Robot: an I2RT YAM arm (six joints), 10 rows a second.
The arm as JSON. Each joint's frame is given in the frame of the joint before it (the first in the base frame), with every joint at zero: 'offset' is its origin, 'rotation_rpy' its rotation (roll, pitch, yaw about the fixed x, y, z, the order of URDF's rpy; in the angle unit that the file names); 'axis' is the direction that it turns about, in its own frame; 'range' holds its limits. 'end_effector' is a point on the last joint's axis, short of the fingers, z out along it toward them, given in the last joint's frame.
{
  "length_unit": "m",
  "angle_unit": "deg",
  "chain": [
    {
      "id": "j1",
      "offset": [
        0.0,
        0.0,
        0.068
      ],
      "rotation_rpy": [
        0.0,
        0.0,
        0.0
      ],
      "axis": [
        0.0,
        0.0,
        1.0
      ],
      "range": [
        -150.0,
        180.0
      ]
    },
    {
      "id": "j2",
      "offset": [
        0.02,
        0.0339,
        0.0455
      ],
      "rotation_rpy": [
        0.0,
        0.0,
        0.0
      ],
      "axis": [
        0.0,
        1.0,
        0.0
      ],
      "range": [
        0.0,
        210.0
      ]
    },
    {
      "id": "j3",
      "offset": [
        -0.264,
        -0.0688,
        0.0
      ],
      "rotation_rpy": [
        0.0,
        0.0,
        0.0
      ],
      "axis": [
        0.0,
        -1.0,
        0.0
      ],
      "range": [
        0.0,
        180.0
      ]
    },
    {
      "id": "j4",
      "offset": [
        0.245,
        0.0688,
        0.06
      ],
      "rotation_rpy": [
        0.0,
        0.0,
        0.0
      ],
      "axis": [
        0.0,
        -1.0,
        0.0
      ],
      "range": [
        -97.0,
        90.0
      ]
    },
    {
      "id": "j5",
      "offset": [
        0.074,
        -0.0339,
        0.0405
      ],
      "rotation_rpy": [
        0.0,
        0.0,
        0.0
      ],
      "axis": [
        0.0,
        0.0,
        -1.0
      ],
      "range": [
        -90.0,
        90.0
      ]
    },
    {
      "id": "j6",
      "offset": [
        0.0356,
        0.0,
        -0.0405
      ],
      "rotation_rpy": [
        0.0,
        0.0,
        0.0
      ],
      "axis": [
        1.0,
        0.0,
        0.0
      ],
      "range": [
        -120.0,
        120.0
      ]
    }
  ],
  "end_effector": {
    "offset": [
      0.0,
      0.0,
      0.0
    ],
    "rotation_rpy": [
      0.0,
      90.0,
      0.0
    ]
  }
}
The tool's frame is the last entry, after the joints.
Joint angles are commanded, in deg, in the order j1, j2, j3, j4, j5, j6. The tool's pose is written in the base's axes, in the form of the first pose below.
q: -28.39, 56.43, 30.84, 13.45, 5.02, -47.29
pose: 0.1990, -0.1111, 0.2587, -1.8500, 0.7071, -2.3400
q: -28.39, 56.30, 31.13, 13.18, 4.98, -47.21
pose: 0.1990, -0.1111, 0.2605, -1.8470, 0.7092, -2.3377
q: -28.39, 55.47, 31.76, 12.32, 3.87, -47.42
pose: 0.1978, -0.1096, 0.2658, -1.8341, 0.7122, -2.3096
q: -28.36, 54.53, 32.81, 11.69, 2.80, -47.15
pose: 0.1967, -0.1082, 0.2745, -1.8054, 0.7254, -2.2727
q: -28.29, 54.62, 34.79, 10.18, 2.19, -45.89
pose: 0.1984, -0.1083, 0.2837, -1.8018, 0.7499, -2.2623
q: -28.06, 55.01, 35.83, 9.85, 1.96, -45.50
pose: 0.2005, -0.1083, 0.2882, -1.7959, 0.7583, -2.2514
